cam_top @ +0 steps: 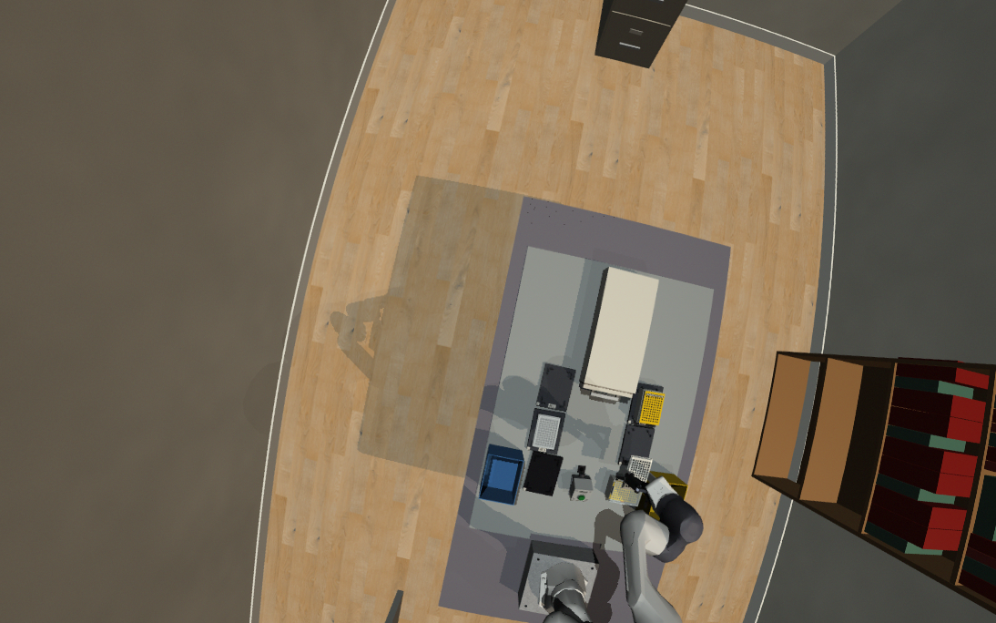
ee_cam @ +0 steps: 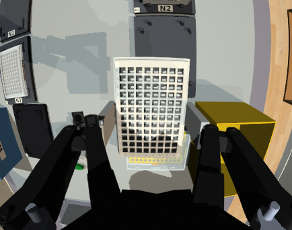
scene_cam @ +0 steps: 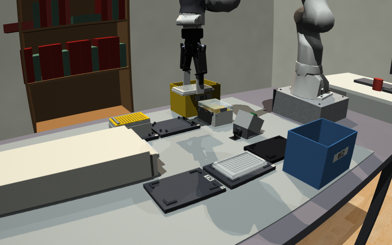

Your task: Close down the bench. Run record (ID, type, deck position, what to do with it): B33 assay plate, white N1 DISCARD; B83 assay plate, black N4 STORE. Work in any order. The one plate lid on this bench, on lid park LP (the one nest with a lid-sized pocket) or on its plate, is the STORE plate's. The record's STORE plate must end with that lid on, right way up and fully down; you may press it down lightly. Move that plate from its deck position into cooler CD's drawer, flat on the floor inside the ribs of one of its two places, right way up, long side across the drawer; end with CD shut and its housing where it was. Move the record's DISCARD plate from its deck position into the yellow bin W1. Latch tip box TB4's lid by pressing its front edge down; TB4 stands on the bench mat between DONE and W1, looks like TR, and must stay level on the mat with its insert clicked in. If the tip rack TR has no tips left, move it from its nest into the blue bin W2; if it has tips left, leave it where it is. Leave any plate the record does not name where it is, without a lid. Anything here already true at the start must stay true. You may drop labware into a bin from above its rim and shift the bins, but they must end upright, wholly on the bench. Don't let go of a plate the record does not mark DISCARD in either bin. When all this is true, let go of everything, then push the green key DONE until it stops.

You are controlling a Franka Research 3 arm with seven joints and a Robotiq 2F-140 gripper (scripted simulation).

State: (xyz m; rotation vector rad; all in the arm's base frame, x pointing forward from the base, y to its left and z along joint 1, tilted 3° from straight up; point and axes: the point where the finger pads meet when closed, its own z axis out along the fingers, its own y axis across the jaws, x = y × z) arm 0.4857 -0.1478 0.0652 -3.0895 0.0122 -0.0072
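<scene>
Now: hand 170 mm to the left of the yellow bin W1, 130 mm above it and 110 mm past it. The rest, counted from my hand: yellow insert: 110 mm below, 110 mm behind, 20 mm to the right; then TB4's clear lid: 110 mm below, 110 mm behind, 20 mm to the right; then white plate: 20 mm below.
</scene>
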